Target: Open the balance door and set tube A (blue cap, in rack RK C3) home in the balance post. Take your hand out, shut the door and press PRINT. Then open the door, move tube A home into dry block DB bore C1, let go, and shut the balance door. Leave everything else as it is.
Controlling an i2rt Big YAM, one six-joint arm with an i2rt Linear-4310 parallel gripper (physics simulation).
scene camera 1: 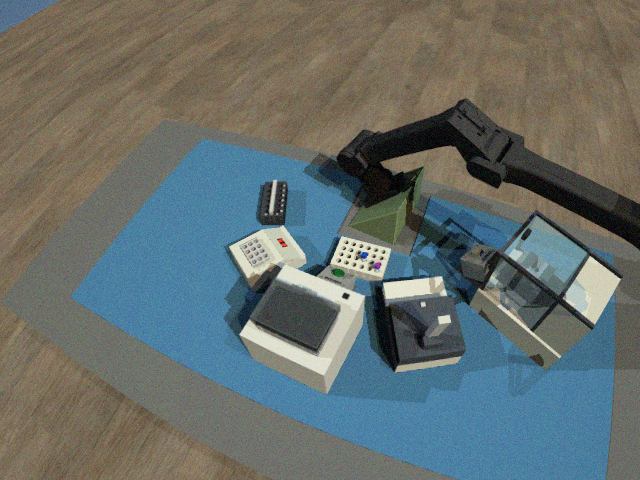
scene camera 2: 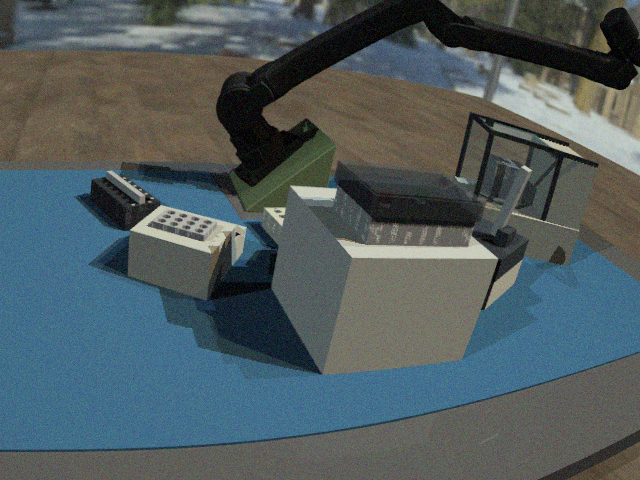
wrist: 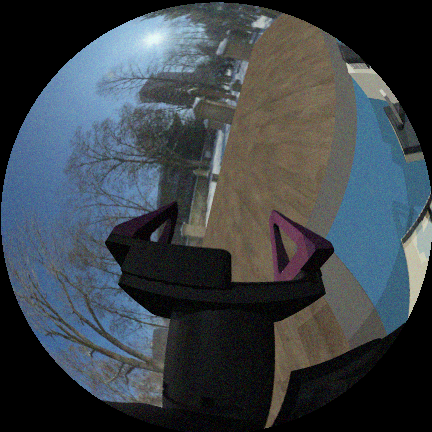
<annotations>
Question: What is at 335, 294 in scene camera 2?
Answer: A beige box with dark lid.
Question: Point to a dark device with lever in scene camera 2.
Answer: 500, 239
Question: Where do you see a beige box with dark lid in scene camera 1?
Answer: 303, 327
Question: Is my gripper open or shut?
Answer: Open.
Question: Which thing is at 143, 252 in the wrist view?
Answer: My gripper.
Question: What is my gripper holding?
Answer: Nothing.
</annotations>
